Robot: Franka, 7 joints.
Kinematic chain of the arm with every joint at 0, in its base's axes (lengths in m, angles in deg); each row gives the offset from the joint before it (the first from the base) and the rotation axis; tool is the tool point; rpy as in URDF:
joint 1: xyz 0 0 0.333 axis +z
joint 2: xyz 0 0 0 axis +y
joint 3: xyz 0 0 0.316 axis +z
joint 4: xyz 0.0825 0 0 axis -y
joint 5: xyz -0.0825 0 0.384 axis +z
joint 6: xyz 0 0 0 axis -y
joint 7: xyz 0.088 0 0 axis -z
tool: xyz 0 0 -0.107 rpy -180 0 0
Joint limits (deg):
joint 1: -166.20..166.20
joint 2: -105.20..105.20
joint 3: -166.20..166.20
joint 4: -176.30..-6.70
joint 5: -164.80..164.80
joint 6: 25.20..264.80
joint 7: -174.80..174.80
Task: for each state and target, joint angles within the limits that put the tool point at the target. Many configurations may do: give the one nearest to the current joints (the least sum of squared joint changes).
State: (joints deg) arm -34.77 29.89 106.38 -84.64 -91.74 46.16 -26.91
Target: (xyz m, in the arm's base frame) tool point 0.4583 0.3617 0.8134
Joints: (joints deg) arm -14.42 35.08 103.24 -66.57 -103.71 77.98 -26.91
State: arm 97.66 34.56 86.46 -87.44 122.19 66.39 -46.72
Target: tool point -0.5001 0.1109 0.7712
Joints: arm 94.12 34.06 90.38 -92.63 118.39 58.36 -46.72
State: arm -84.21 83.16 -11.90 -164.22 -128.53 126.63 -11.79
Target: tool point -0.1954 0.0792 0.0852
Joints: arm -72.42 80.33 -27.96 -171.08 -125.93 119.97 -11.79
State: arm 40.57 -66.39 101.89 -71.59 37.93 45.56 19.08
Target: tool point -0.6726 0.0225 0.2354
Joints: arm 34.53 -76.78 106.92 -60.19 43.02 61.11 19.08
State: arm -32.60 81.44 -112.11 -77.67 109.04 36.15 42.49
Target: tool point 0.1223 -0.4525 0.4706
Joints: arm -12.91 81.57 -121.15 -117.37 89.03 25.20 42.49
